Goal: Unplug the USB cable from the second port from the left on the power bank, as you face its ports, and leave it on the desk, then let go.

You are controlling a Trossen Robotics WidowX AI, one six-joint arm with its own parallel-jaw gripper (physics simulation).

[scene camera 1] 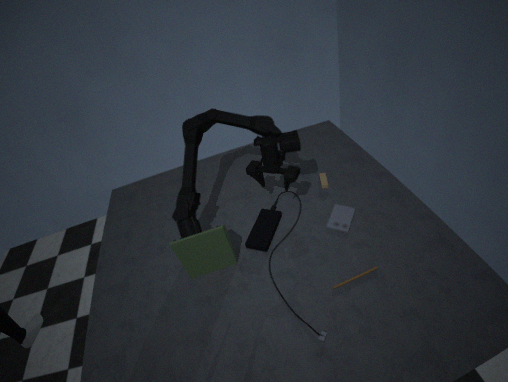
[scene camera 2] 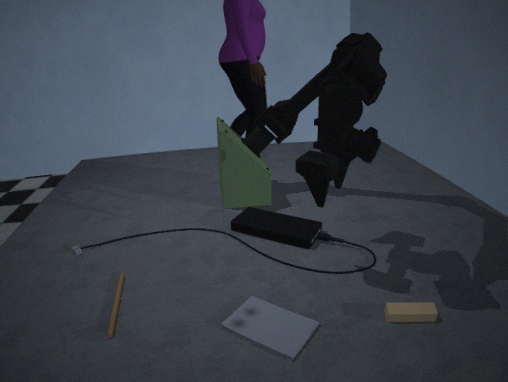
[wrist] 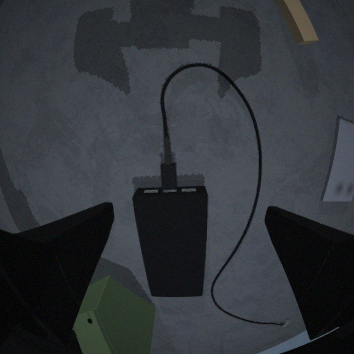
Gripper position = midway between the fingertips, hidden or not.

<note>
In view: the gripper (scene camera 2: 329, 196), a tan block (scene camera 2: 394, 312) and a pale flat card (scene camera 2: 281, 331).
The gripper shows as well in scene camera 1 (scene camera 1: 275, 188) and in the wrist view (wrist: 192, 213).
</note>
